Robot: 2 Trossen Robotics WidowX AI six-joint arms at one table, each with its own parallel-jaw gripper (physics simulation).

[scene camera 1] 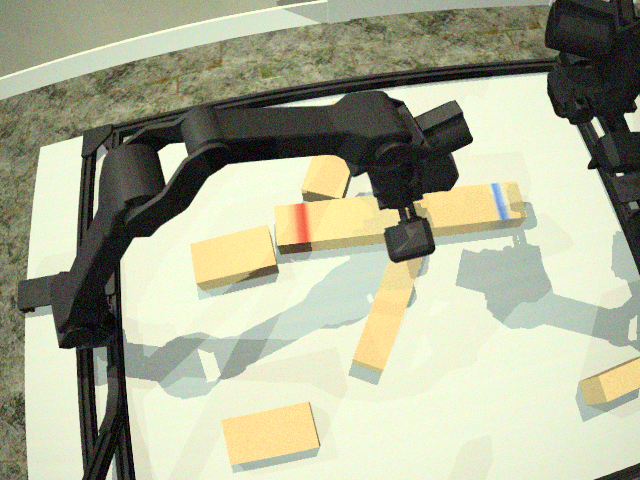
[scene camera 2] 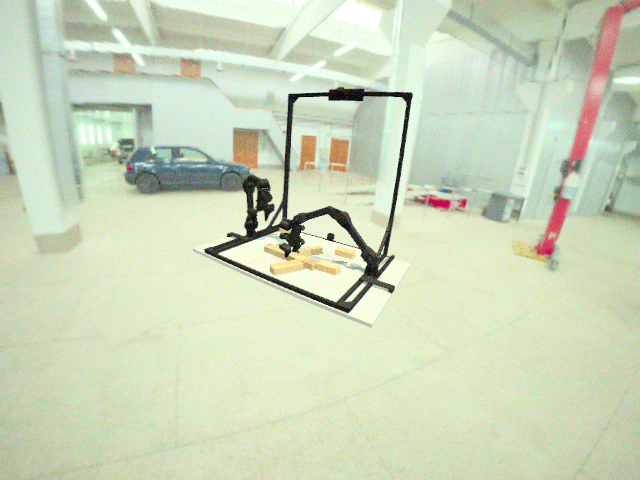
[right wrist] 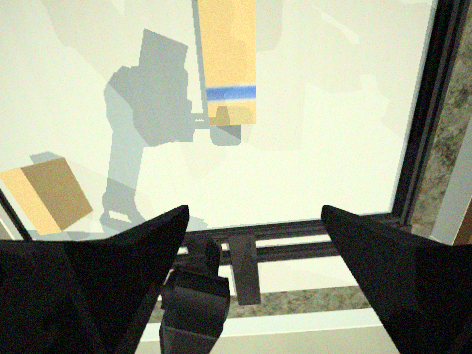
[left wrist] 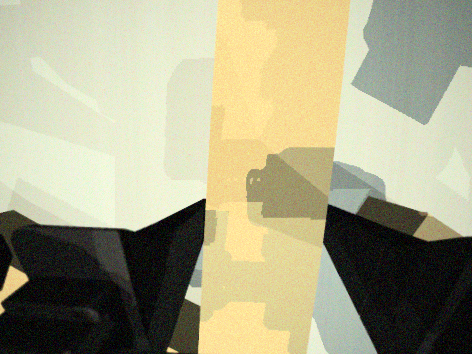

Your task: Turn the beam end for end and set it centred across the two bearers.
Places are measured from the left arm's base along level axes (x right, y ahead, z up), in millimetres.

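Pixels of known places: left gripper, fingertip midpoint: point(scene camera 1: 404, 216) point(scene camera 2: 289, 255) point(left wrist: 261, 206); right gripper, fingertip midpoint: point(scene camera 1: 580, 139) point(scene camera 2: 260, 222) point(right wrist: 254, 211); left arm's base at its link origin: point(scene camera 1: 96, 327) point(scene camera 2: 371, 274); right arm's base at its link origin: point(scene camera 2: 250, 235) point(right wrist: 205, 252).
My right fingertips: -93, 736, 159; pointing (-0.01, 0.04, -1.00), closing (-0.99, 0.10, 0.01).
Ahead of a thing's pixels: the offset from my right fingertips to its top centre, as dx, dy, dz.
The long wooden beam {+0, -241, -140} point(scene camera 1: 346, 222) point(scene camera 2: 273, 250) point(left wrist: 280, 100) point(right wrist: 227, 50) lies level, with a red band near its left end and a blue band near its right end in scene camera 1. My left gripper point(scene camera 1: 407, 212) point(left wrist: 261, 206) is shut on the beam near its middle, one finger against each long side. My right gripper point(right wrist: 254, 211) is open and empty, away from the beam's blue end. A wide block {-132, -319, -140} point(scene camera 1: 325, 178) stands behind the beam and a narrow block {+139, -297, -134} point(scene camera 1: 386, 315) reaches toward its front side. I cannot tell which blocks are the bearers.
A block {+19, -502, -140} point(scene camera 1: 235, 258) lies close to the beam's red end. Another block {+281, -484, -140} point(scene camera 1: 271, 434) lies at the lower left, and one {+319, +25, -115} point(scene camera 1: 615, 382) point(right wrist: 47, 195) at the lower right. A black frame point(scene camera 1: 330, 87) borders the table.
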